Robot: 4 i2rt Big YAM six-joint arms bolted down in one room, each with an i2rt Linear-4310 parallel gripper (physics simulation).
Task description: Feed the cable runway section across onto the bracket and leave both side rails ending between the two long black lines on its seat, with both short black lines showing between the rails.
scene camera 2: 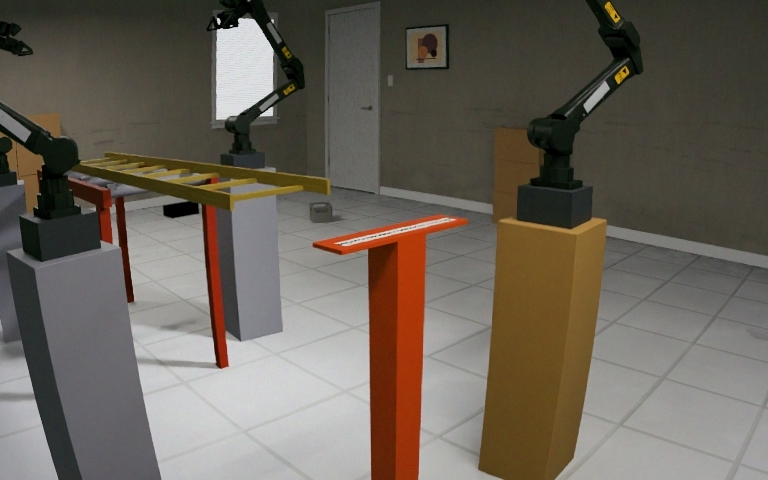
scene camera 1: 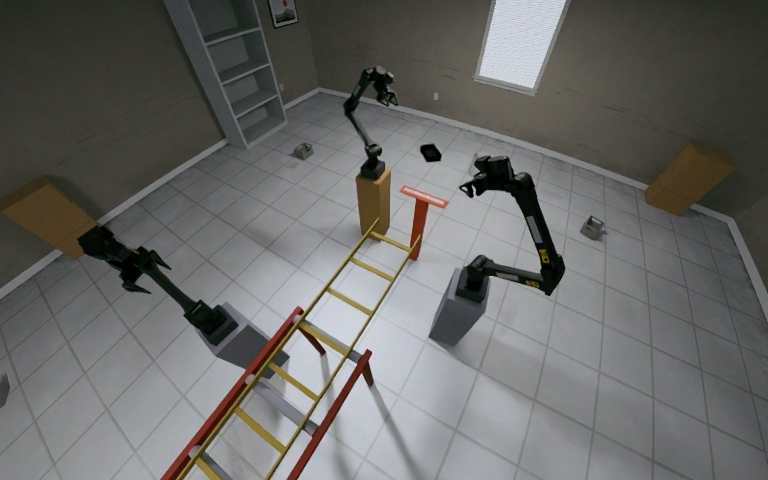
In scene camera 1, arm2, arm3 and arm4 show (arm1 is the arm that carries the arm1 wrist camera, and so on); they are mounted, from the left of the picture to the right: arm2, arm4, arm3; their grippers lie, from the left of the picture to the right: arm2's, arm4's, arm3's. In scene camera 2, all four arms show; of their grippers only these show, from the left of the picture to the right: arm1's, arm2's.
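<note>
The yellow runway section (scene camera 1: pixel 349 301) (scene camera 2: pixel 283 177) lies ladder-like over grey rollers (scene camera 1: pixel 283 405) in a red stand (scene camera 1: pixel 330 416) (scene camera 2: pixel 215 283). Its front rail ends jut past the stand, in the air, apart from the orange-red bracket (scene camera 1: pixel 418 226) (scene camera 2: pixel 411 283). The bracket's seat has a pale marked strip (scene camera 1: pixel 423 196) (scene camera 2: pixel 396 230); its separate lines are too small to tell. Arm1's gripper (scene camera 2: pixel 23 40), arm2's gripper (scene camera 1: pixel 158 277) (scene camera 2: pixel 212 23), arm3's gripper (scene camera 1: pixel 465 190) and arm4's gripper (scene camera 1: pixel 390 101) are open and empty, all away from the section.
Arm4's tan pedestal (scene camera 1: pixel 373 203) (scene camera 2: pixel 526 339) stands beside the bracket. Grey pedestals (scene camera 1: pixel 458 311) (scene camera 2: pixel 84 362) flank the runway. A black tray (scene camera 1: pixel 431 152) (scene camera 2: pixel 180 209) and grey boxes (scene camera 1: pixel 303 150) (scene camera 1: pixel 592 227) (scene camera 2: pixel 320 212) lie on the floor. A shelf unit (scene camera 1: pixel 218 101) stands at the wall.
</note>
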